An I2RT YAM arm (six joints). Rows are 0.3 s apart.
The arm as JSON. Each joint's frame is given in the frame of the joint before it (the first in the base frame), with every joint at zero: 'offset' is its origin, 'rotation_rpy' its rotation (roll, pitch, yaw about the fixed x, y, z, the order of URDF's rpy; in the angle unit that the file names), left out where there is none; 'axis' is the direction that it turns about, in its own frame. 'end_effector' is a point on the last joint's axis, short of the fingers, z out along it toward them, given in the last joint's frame.
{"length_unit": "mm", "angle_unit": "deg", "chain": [
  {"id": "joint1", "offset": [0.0, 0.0, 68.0], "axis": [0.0, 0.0, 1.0]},
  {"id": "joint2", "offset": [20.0, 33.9, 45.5], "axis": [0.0, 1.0, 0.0]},
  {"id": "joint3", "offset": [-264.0, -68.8, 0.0], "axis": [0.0, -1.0, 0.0]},
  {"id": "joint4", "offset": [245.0, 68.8, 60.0], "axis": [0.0, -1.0, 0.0]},
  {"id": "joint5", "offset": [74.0, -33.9, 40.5], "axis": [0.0, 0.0, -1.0]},
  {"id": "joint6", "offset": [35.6, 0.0, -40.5], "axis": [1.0, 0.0, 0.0]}
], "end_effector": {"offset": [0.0, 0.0, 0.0], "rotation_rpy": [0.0, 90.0, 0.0]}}
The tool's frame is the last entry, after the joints.
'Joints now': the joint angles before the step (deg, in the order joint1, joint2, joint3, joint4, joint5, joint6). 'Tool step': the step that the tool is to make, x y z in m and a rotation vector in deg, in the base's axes. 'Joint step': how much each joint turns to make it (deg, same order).
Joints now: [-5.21 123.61 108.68 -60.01 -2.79 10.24]
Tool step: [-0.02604 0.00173 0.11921 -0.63 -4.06 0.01]
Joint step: [-0.07 -2.75 23.01 -21.67 0.22 -0.15]
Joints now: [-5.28 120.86 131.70 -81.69 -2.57 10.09]
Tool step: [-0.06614 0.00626 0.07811 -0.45 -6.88 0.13]
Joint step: [0.00 -11.46 2.05 -6.62 -0.22 -0.05]
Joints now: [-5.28 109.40 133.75 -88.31 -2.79 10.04]
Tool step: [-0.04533 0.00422 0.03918 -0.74 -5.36 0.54]
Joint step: [0.00 -7.19 0.52 -2.33 -0.05 -0.59]
